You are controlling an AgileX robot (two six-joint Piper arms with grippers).
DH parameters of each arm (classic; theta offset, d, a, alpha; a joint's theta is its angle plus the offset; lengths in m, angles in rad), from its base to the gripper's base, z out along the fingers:
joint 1: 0 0.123 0 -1.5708
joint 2: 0.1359 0 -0.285 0
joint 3: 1.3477 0 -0.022 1.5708
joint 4: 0 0.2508 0 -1.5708
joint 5: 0 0 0.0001 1.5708
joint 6: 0 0.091 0 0
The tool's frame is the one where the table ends.
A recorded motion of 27 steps. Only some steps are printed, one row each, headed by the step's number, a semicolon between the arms.
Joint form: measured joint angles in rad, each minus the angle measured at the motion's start. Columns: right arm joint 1, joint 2, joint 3, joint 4, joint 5, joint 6; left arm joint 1, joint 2, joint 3, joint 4, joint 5, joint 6.
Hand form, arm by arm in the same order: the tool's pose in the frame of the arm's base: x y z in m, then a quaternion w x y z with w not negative. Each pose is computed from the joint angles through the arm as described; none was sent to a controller.
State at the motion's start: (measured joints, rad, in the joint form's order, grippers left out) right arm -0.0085 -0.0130 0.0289 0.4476 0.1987 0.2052; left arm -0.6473 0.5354 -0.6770 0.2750 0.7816 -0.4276
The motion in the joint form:
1: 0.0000 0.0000 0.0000 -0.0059 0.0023 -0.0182; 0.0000 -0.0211 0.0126 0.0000 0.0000 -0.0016
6: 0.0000 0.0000 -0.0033 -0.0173 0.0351 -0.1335; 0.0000 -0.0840 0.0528 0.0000 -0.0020 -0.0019
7: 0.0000 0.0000 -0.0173 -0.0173 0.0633 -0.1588; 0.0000 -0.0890 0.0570 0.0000 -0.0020 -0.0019
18: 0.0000 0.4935 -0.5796 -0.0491 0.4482 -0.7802; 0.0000 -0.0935 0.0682 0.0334 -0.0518 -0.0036
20: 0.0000 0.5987 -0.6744 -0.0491 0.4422 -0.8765; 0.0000 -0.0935 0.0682 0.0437 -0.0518 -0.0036
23: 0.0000 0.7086 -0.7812 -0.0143 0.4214 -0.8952; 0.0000 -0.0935 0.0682 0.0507 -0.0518 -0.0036
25: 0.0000 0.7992 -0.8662 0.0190 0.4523 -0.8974; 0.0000 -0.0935 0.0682 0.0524 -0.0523 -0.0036
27: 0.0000 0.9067 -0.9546 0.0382 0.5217 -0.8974; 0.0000 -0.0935 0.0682 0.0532 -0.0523 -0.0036
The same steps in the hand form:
1: 0.0559 0.0073 0.1876 0.62566 0.20336 0.71677 0.23117; 0.0815 -0.0398 0.3310 0.48521 0.13104 0.85374 -0.13610
6: 0.0554 0.0084 0.1860 0.62792 0.15569 0.73790 0.19229; 0.0725 -0.0330 0.3237 0.49450 0.12889 0.84787 -0.14129
7: 0.0545 0.0094 0.1884 0.62496 0.14281 0.74439 0.18685; 0.0719 -0.0325 0.3228 0.49480 0.12882 0.84768 -0.14146
18: 0.0915 0.0205 0.3102 0.53599 -0.16381 0.82761 0.03070; 0.0738 -0.0327 0.3240 0.51691 0.13515 0.83396 -0.13799
20: 0.1105 0.0202 0.3308 0.53490 -0.20239 0.82030 0.00491; 0.0741 -0.0322 0.3242 0.51905 0.13654 0.83312 -0.13360
23: 0.1333 0.0211 0.3544 0.54519 -0.19918 0.81422 0.01186; 0.0744 -0.0319 0.3243 0.52050 0.13748 0.83254 -0.13061
25: 0.1518 0.0236 0.3676 0.53458 -0.19860 0.82082 0.03224; 0.0744 -0.0318 0.3244 0.52103 0.13773 0.83226 -0.13000
27: 0.1740 0.0266 0.3743 0.50196 -0.20688 0.83793 0.05572; 0.0745 -0.0318 0.3244 0.52119 0.13784 0.83219 -0.12966

